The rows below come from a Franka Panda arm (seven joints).
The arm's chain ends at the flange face. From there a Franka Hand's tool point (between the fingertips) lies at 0.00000 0.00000 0.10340 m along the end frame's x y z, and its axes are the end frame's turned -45 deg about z.
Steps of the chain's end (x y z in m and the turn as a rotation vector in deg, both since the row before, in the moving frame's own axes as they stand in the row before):
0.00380, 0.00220, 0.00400, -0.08, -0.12, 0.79
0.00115, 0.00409, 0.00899, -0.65, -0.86, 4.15
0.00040, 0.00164, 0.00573, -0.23, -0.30, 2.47
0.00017, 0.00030, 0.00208, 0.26, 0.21, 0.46
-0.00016, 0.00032, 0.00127, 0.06, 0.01, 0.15
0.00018, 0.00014, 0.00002, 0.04, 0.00, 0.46
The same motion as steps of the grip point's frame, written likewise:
0.00088, 0.00419, 0.00400, 0.03, -0.14, 0.79
-0.00399, 0.00337, 0.00897, 0.15, -1.07, 4.15
-0.00155, 0.00134, 0.00573, 0.05, -0.37, 2.47
0.00051, 0.00027, 0.00208, 0.04, 0.33, 0.46
-0.00025, 0.00005, 0.00127, 0.04, 0.05, 0.15
0.00008, 0.00018, 0.00002, 0.03, 0.03, 0.46

